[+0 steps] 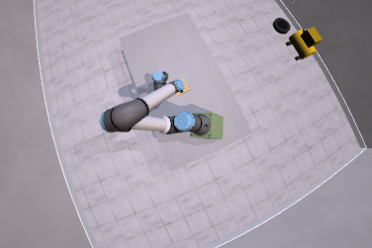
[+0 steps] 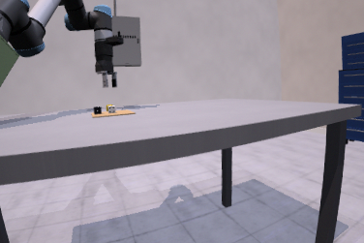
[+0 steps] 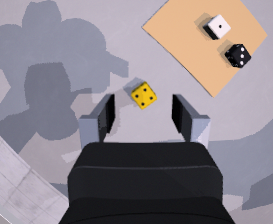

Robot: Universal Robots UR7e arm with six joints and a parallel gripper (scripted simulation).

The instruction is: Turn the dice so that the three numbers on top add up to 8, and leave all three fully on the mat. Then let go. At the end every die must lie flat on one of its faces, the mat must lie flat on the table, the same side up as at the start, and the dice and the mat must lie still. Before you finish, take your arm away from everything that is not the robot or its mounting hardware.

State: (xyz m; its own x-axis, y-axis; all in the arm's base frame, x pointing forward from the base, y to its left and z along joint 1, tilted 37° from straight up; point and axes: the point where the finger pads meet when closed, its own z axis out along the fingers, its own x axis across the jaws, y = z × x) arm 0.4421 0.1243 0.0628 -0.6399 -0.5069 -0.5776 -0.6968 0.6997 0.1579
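My gripper is now 100 mm above the yellow die and 10 mm past it. Round my hand: mat (130 mm to the right, 110 mm below); then white die (130 mm to the right, 100 mm below).
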